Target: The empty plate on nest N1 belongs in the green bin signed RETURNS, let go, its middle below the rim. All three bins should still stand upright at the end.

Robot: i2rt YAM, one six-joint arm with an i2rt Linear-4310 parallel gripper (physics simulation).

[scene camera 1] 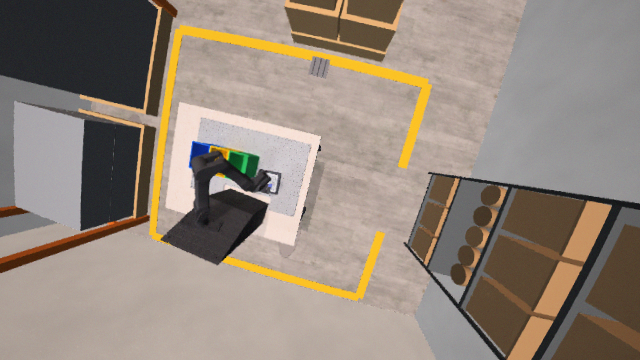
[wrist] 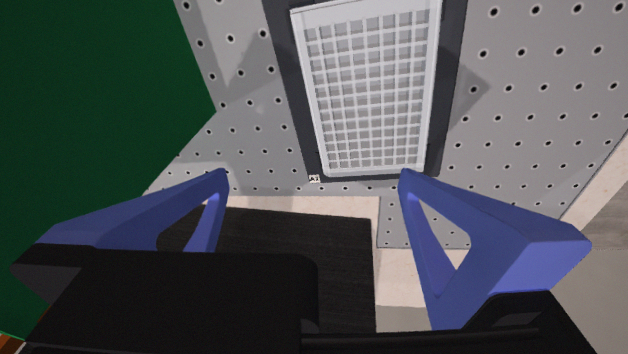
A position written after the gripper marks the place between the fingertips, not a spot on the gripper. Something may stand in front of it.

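The wrist camera has the gripper (wrist: pixel 313 177) in it, and you'd also see a green bin (wrist: pixel 103 103) there, plus a gridded plate (wrist: pixel 369 79).
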